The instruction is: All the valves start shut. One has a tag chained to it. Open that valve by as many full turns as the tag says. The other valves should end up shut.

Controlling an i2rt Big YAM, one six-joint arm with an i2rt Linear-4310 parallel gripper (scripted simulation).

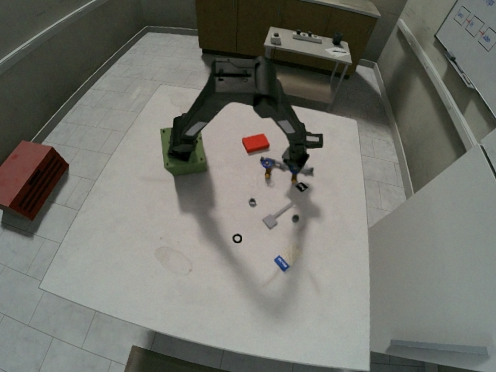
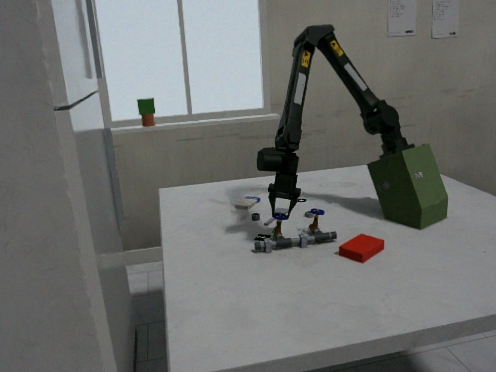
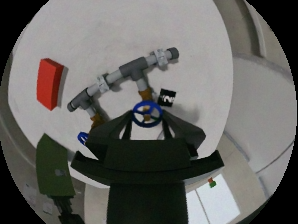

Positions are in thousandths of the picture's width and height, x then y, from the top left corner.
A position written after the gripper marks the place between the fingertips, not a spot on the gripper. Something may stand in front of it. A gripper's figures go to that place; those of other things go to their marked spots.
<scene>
The gripper (image 3: 495,507) is 13 cm from the lens. A red block (image 3: 166,328) is 25 cm from the lens.
</scene>
